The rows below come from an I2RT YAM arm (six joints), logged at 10 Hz.
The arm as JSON. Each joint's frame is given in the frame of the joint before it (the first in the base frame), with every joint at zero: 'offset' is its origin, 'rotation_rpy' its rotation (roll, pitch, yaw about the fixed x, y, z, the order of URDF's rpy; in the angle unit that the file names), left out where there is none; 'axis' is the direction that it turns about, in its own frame. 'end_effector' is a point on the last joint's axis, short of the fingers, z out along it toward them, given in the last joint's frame.
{
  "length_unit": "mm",
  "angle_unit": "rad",
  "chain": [
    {
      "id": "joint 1",
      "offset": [
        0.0,
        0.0,
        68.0
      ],
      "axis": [
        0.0,
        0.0,
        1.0
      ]
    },
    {
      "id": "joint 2",
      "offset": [
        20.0,
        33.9,
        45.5
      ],
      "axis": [
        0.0,
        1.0,
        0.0
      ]
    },
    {
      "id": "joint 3",
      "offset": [
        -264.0,
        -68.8,
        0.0
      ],
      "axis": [
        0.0,
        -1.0,
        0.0
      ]
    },
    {
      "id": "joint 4",
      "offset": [
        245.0,
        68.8,
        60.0
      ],
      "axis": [
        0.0,
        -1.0,
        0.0
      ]
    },
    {
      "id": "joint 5",
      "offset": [
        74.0,
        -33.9,
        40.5
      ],
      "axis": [
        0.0,
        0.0,
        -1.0
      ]
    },
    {
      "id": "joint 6",
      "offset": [
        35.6,
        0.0,
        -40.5
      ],
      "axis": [
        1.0,
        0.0,
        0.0
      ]
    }
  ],
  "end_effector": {
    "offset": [
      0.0,
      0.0,
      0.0
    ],
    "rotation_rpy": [
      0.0,
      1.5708,
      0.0
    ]
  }
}
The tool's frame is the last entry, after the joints.
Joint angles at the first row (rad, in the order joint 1, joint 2, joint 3, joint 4, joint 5, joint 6):
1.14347 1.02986 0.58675 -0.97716 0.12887 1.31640
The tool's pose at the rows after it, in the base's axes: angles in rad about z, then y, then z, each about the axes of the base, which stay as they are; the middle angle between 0 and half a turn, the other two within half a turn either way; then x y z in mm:
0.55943, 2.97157, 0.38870, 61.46, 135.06, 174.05
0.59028, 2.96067, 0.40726, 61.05, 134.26, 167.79
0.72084, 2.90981, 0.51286, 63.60, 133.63, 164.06
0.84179, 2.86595, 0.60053, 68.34, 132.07, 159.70
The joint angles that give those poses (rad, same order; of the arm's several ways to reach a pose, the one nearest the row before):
1.17241 1.05741 0.57351 -0.96589 0.11973 1.33587
1.17417 1.05589 0.54648 -0.93043 0.12519 1.34897
1.15990 1.03432 0.51714 -0.86748 0.13893 1.35489
1.12597 1.01598 0.48608 -0.80092 0.13695 1.35070

